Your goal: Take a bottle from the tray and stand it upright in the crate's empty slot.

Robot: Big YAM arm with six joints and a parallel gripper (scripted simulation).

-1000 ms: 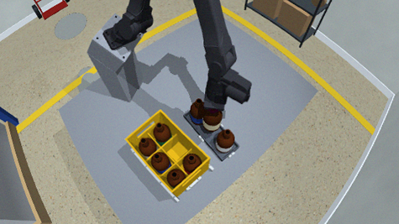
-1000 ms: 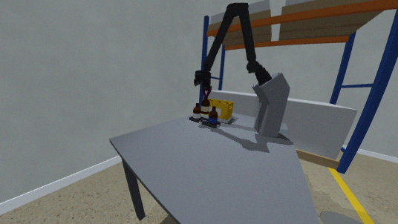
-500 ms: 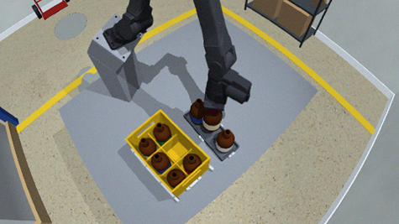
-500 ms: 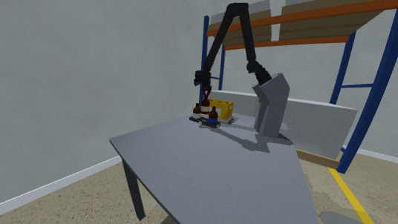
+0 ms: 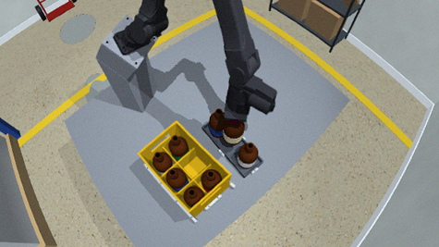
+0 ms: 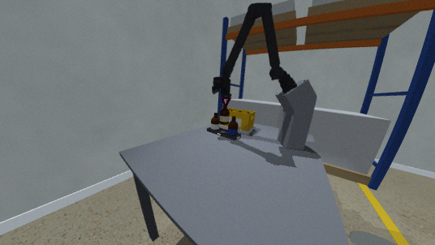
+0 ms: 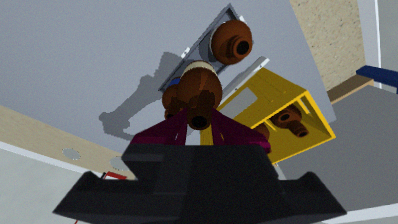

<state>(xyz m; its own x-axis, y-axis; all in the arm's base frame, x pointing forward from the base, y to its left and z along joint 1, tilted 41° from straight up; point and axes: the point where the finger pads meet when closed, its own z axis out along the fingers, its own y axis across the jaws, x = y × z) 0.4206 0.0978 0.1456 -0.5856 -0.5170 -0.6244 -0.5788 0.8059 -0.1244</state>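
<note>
The glass bottle is 6 cm below my hand. Also, from my hand: yellow crate (22 cm to the right, 15 cm below); dark tray (22 cm below).
</note>
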